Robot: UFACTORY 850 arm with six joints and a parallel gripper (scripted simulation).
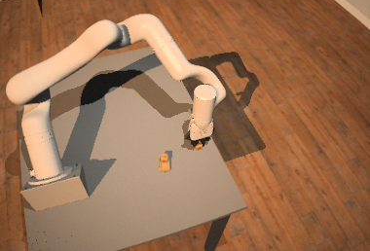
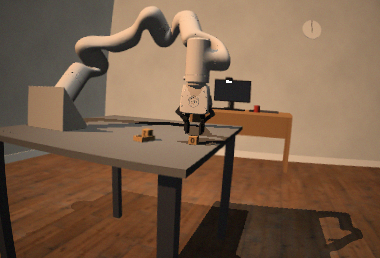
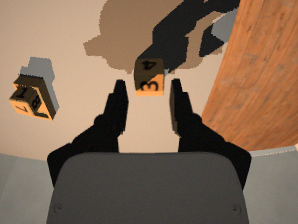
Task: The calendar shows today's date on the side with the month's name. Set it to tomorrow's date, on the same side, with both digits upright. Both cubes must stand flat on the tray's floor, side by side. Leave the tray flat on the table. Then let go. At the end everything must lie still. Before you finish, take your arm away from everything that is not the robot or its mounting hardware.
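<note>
The orange cube is 4 cm below my hand. The rest, counted from my hand: calendar cube (17 cm behind, 3 cm to the right, 3 cm below); then orange tray (17 cm behind, 4 cm to the right, 5 cm below).
</note>
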